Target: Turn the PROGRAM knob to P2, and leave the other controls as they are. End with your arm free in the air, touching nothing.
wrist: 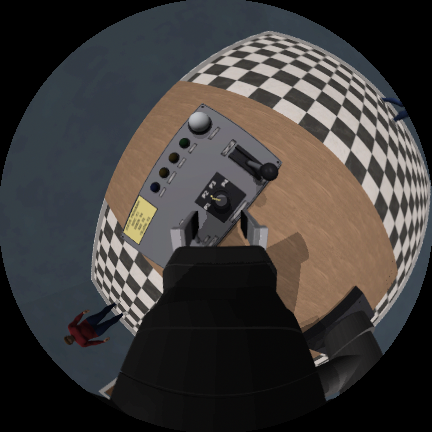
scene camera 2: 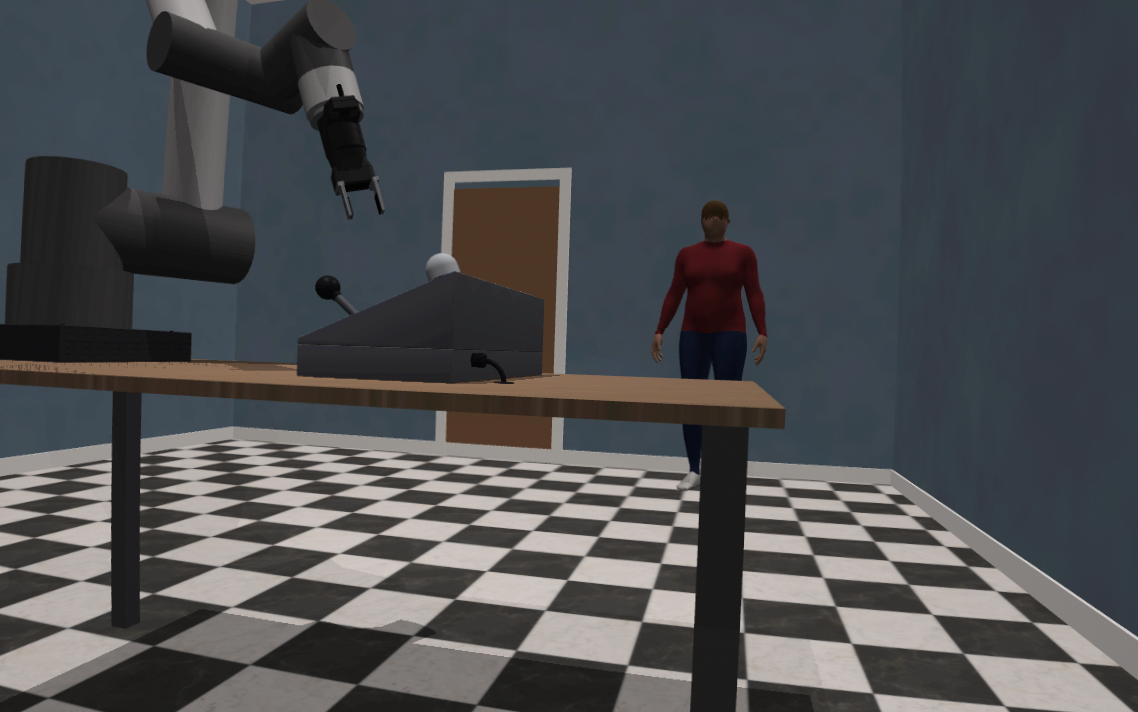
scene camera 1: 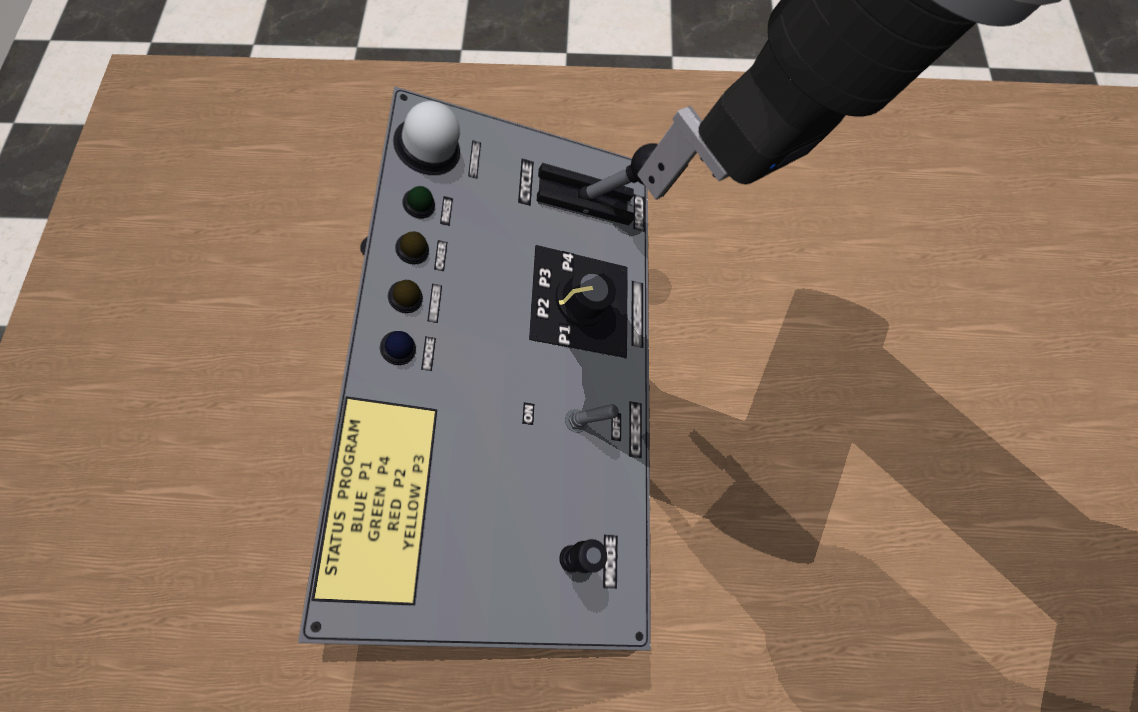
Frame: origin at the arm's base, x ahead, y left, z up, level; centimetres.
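Where they show: gripper, fingertip midpoint: (wrist: 219, 218) (scene camera 2: 366, 214) (scene camera 1: 679, 171); arm's base, link origin: (wrist: 345, 329).
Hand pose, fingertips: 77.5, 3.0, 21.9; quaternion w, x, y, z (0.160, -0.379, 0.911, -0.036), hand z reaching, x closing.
Each offset is from my fingertips to the centre of the thing, as dx, dy, dz. "*": to the spot under its first point. Level surfaces: height alone.
The black PROGRAM knob @[+5.1, +1.0, -17.0] (scene camera 1: 596, 289) (wrist: 221, 200) sits on its dark plate on the sloped grey panel @[dz -17.5] (scene camera 1: 495, 503) (wrist: 170, 220). Its yellow pointer line is directed at P2 in scene camera 1. My gripper (scene camera 1: 654, 183) (scene camera 2: 365, 214) (wrist: 219, 218) is open and empty. In scene camera 2 it hangs in the air well above the panel, apart from it. The CYCLE/HOLD lever @[+4.1, -11.2, -16.6] (scene camera 1: 616, 180) (scene camera 2: 327, 287) (wrist: 268, 171) leans to the HOLD side; a finger overlaps its ball in scene camera 1. The CHECK toggle @[+3.3, +12.8, -18.0] (scene camera 1: 597, 413) leans to OFF. The MODE button @[+2.9, +24.9, -18.6] (scene camera 1: 583, 556) stands near the panel's end.
A white STATUS dome @[* +21.5, -8.4, -9.8] (scene camera 1: 431, 132) (scene camera 2: 441, 266) (wrist: 200, 122) and several unlit small lamps are on the panel, with a yellow chart @[* +18.9, +23.7, -13.9] (scene camera 1: 377, 503) (wrist: 140, 220). The panel stands on a wooden table @[dz -28.9] (scene camera 1: 209, 335) (scene camera 2: 637, 387). A person (scene camera 2: 715, 285) (wrist: 87, 329) stands beyond the table.
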